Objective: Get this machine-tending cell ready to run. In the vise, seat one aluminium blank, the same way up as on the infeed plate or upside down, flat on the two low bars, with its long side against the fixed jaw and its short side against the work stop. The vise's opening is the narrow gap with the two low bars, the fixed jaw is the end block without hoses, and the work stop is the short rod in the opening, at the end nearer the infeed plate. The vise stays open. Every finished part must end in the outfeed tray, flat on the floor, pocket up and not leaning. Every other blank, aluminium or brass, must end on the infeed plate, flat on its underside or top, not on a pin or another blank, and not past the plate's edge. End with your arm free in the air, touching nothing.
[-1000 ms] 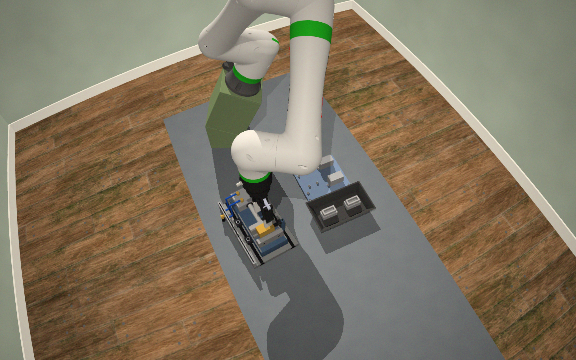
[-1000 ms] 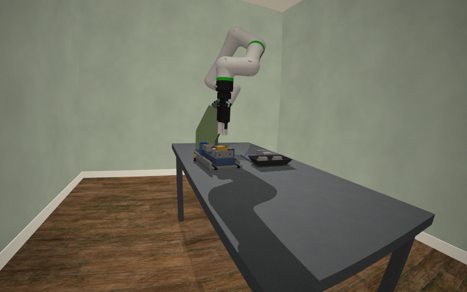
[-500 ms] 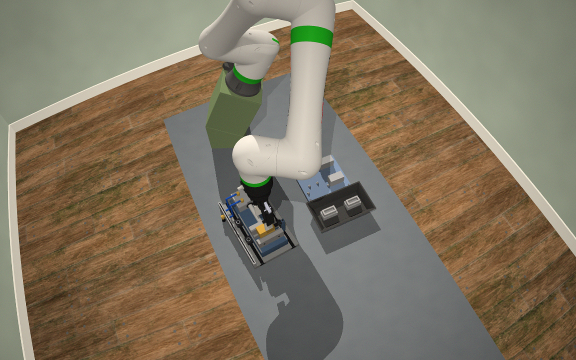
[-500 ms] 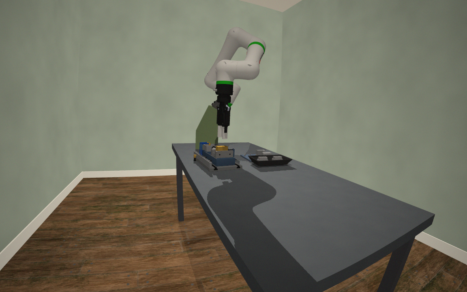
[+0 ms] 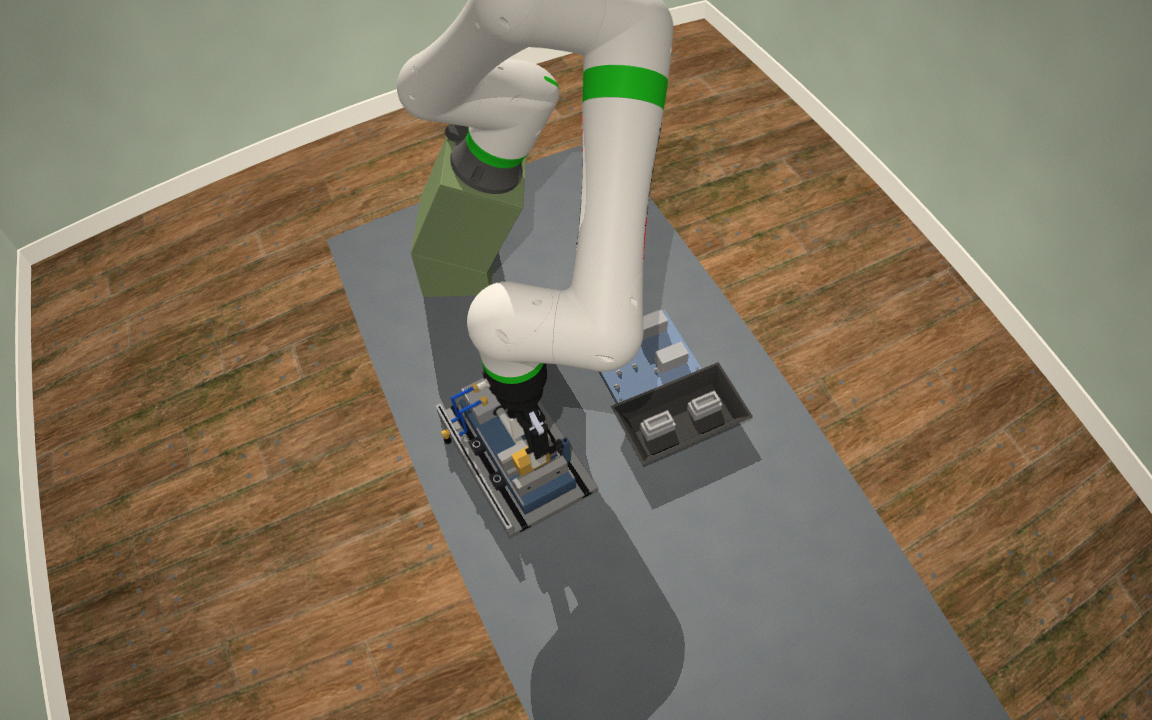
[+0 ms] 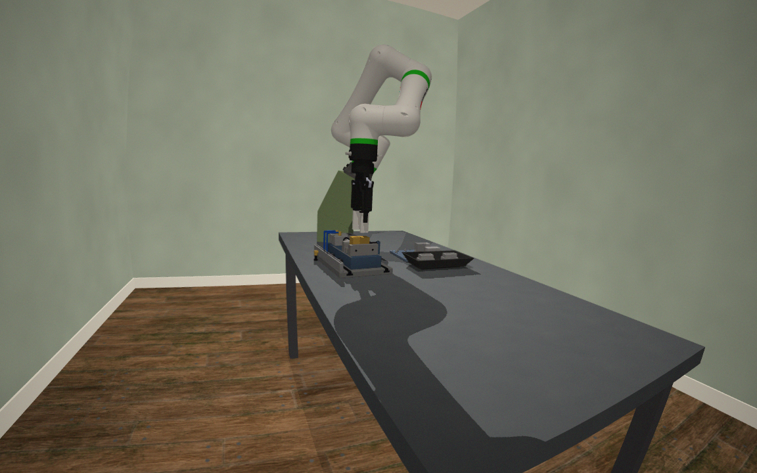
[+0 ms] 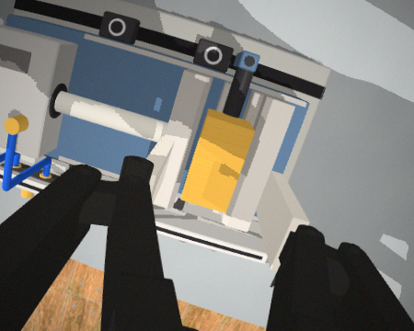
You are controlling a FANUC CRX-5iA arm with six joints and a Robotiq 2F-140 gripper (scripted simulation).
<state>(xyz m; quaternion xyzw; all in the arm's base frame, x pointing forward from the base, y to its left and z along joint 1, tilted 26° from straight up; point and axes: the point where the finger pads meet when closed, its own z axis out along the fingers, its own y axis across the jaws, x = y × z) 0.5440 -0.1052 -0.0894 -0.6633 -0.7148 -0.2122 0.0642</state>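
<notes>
My gripper is now 70 mm above the brass blank. From my hand the other things lie so: fixed jaw: 30 mm ahead, 90 mm below; then work stop rod: 10 mm behind, 50 mm to the left, 80 mm below; then moving jaw: 30 mm behind, 90 mm below.
</notes>
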